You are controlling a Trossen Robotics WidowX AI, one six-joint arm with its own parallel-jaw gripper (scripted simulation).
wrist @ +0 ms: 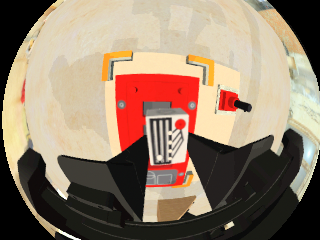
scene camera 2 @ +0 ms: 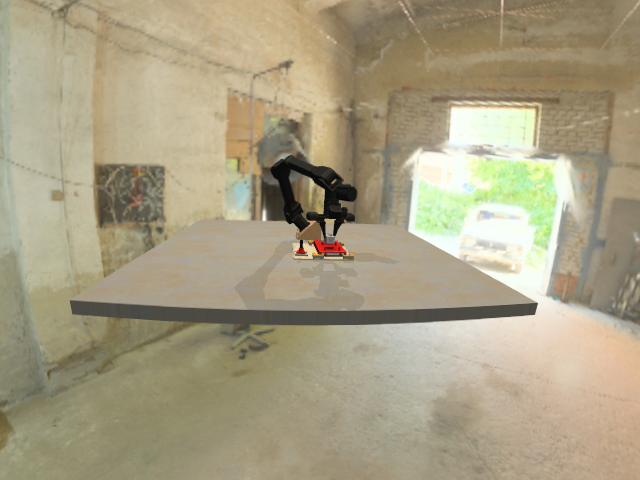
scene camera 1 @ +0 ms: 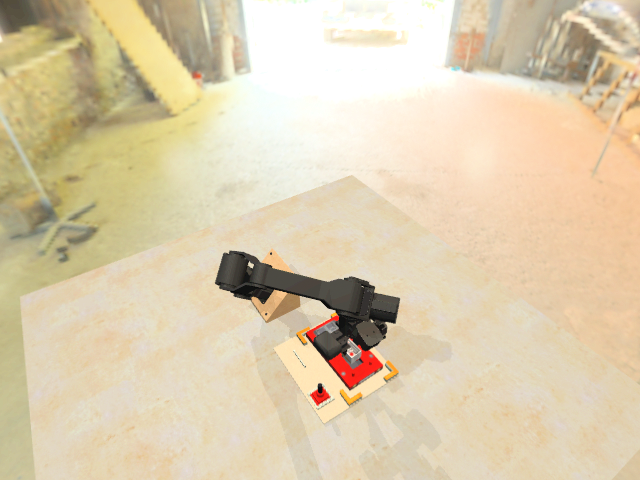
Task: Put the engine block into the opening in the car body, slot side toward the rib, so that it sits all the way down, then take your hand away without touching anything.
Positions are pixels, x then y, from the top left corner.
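Labels:
My gripper [scene camera 1: 349, 350] is holding an engine block [wrist: 167, 128].

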